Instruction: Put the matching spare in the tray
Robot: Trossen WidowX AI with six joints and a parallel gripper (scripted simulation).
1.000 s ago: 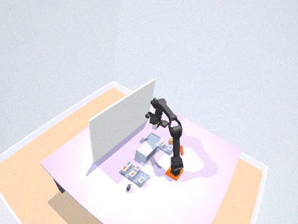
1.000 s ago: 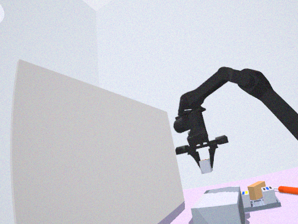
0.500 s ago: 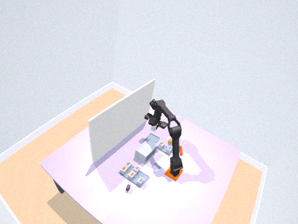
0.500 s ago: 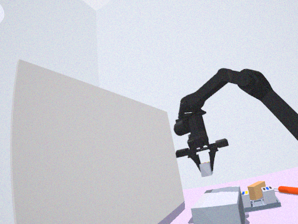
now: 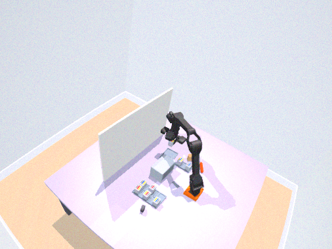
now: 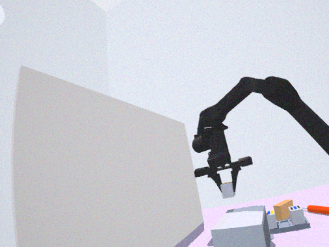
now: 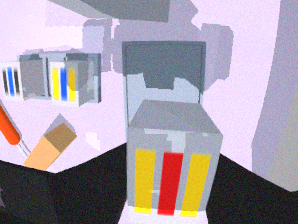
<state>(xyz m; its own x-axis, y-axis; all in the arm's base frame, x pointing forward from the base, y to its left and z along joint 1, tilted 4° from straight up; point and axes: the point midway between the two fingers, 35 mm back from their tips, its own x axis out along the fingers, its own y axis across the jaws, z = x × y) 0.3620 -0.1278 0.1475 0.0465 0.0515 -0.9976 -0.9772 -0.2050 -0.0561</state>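
The holder lies 150 mm behind my gripper tip, 10 mm to the right of it and 120 mm below it. The rest, counted from my gripper tip: grey spare block: 20 mm above; then grey mounted unit: 90 mm behind, 170 mm to the left, 80 mm below; then tan block: 140 mm behind, 110 mm to the right, 110 mm below.
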